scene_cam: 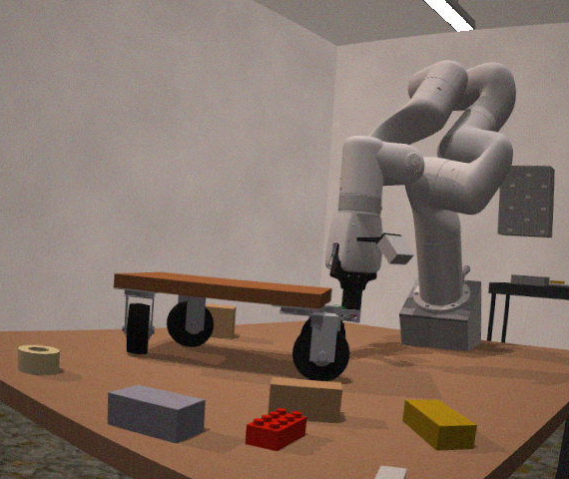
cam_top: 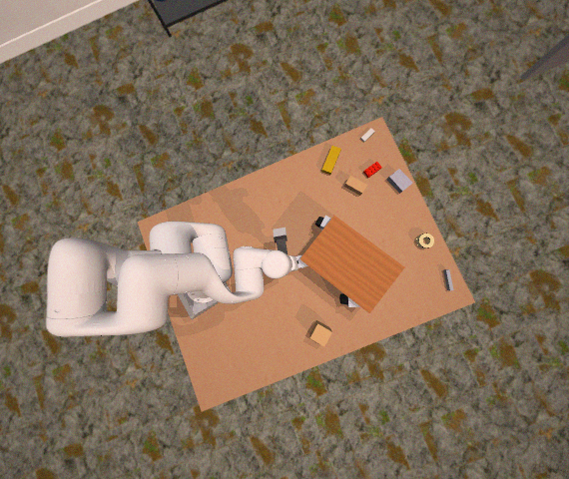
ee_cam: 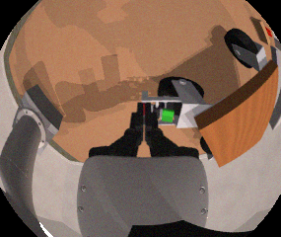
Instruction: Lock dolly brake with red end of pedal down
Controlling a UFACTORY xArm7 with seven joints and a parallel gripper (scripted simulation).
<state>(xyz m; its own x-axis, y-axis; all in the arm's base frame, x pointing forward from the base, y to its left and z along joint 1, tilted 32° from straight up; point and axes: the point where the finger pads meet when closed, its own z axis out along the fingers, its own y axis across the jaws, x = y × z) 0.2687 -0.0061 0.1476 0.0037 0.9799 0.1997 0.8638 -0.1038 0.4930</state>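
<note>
Right now the brake pedal is 20 mm ahead of my hand and 20 mm below it. From my hand the other things lie so: tan cube: 80 mm ahead, 280 mm to the right, 70 mm below; yellow block: 260 mm ahead, 390 mm to the left, 90 mm below; tan block: 330 mm ahead, 260 mm to the left, 80 mm below.
</note>
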